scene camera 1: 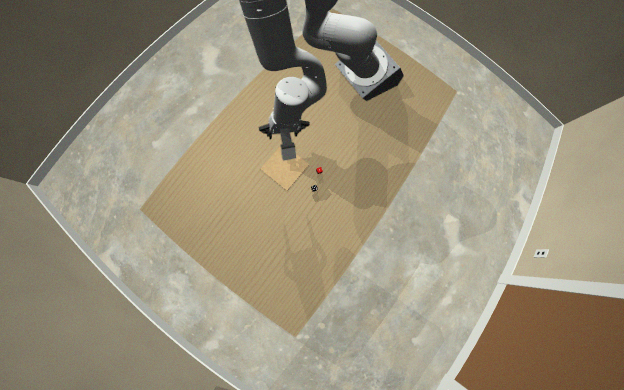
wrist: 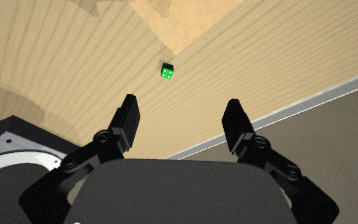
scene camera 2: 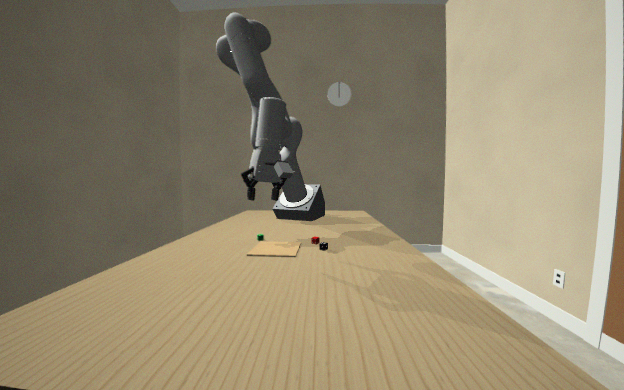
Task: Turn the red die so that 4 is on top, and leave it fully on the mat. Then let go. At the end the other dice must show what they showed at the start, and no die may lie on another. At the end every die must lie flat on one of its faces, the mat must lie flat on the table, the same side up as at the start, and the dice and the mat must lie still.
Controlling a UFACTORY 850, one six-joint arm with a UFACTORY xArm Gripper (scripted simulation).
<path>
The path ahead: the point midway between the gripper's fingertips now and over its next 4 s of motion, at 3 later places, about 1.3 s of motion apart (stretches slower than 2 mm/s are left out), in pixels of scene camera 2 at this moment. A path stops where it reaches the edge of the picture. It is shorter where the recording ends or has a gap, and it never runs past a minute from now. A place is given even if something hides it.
My gripper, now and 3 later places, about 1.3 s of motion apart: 263,200; 263,204; 263,228; 291,230
</path>
